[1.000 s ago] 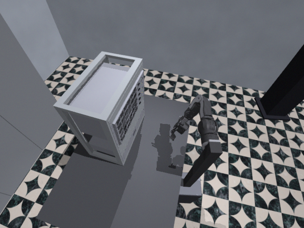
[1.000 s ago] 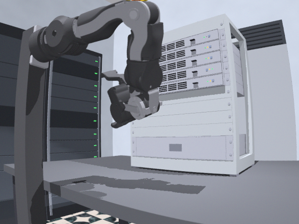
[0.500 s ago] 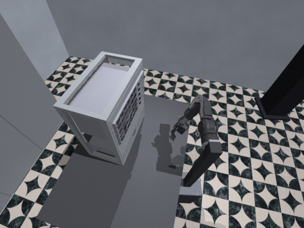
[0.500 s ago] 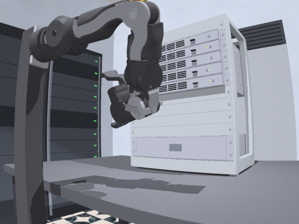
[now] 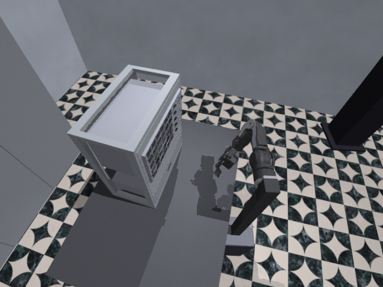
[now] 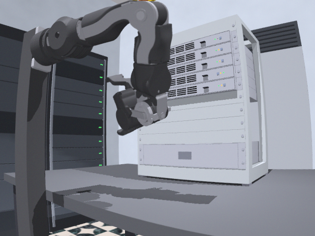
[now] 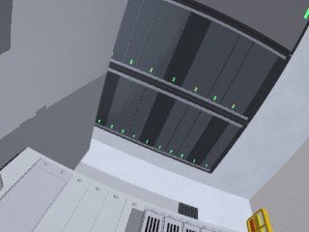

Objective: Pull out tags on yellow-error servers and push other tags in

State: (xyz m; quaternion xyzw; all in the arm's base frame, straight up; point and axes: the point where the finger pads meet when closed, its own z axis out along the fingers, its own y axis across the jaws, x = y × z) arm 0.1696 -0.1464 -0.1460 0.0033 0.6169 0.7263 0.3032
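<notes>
The grey-blue locate button is 250 mm to the right of my hand, 250 mm ahead of it and 120 mm above it.
</notes>
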